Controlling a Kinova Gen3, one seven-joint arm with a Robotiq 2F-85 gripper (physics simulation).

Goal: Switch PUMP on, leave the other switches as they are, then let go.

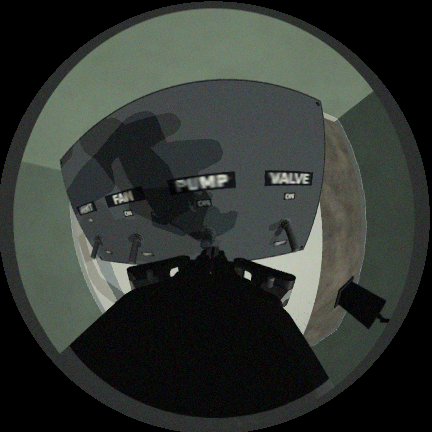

Note:
In view: my gripper (212,253) and a dark grey switch panel (237,158).

